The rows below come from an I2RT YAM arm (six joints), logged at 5 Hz.
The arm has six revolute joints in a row. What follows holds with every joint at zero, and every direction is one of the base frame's.
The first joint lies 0.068 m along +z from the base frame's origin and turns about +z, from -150 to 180 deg.
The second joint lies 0.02 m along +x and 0.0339 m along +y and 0.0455 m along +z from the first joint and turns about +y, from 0 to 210 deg.
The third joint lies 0.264 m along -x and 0.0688 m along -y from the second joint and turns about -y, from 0 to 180 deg.
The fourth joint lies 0.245 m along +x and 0.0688 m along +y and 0.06 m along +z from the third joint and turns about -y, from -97 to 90 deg.
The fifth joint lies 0.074 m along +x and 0.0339 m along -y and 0.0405 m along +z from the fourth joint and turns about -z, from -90 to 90 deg.
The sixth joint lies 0.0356 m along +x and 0.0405 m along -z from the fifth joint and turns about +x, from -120 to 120 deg.
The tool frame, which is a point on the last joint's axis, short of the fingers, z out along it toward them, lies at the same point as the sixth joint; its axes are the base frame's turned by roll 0, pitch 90 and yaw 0 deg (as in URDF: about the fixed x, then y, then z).
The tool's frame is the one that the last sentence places.
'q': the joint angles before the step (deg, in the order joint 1, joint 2, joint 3, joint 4, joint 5, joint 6). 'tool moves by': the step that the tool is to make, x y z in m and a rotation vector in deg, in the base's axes. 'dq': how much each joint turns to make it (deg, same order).
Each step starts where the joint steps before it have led.
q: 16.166, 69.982, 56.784, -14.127, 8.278, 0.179
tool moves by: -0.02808, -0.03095, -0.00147, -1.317, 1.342, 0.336
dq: -5.867, -7.760, -4.299, -4.691, -5.024, -3.786
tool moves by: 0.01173, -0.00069, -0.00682, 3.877, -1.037, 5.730
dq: -1.779, 2.293, -0.980, 4.930, -8.347, -0.257
